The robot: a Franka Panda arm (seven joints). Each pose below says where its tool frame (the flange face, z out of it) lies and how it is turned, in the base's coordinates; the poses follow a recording.
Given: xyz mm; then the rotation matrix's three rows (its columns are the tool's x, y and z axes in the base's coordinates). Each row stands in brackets.
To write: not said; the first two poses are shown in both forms.
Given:
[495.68 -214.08 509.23], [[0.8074 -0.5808 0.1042], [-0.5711 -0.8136 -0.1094], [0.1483 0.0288 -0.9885]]
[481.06 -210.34 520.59], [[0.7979 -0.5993 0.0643], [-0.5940 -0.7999 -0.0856], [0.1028 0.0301 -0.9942]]
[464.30 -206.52 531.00], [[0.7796 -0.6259 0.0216], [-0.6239 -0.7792 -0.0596], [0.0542 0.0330 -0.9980]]
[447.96 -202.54 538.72], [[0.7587 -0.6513 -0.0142], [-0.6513 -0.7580 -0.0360], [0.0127 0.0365 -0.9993]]
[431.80 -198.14 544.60], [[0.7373 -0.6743 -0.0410], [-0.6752 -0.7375 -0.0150], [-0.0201 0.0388 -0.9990]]
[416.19 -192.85 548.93], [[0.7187 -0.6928 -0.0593], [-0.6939 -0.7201 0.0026], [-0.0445 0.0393 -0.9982]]
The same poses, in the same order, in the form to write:
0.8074 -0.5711 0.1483 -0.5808 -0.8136 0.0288 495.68 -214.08 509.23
0.7979 -0.5940 0.1028 -0.5993 -0.7999 0.0301 481.06 -210.34 520.59
0.7796 -0.6239 0.0542 -0.6259 -0.7792 0.0330 464.30 -206.52 531.00
0.7587 -0.6513 0.0127 -0.6513 -0.7580 0.0365 447.96 -202.54 538.72
0.7373 -0.6752 -0.0201 -0.6743 -0.7375 0.0388 431.80 -198.14 544.60
0.7187 -0.6939 -0.0445 -0.6928 -0.7201 0.0393 416.19 -192.85 548.93

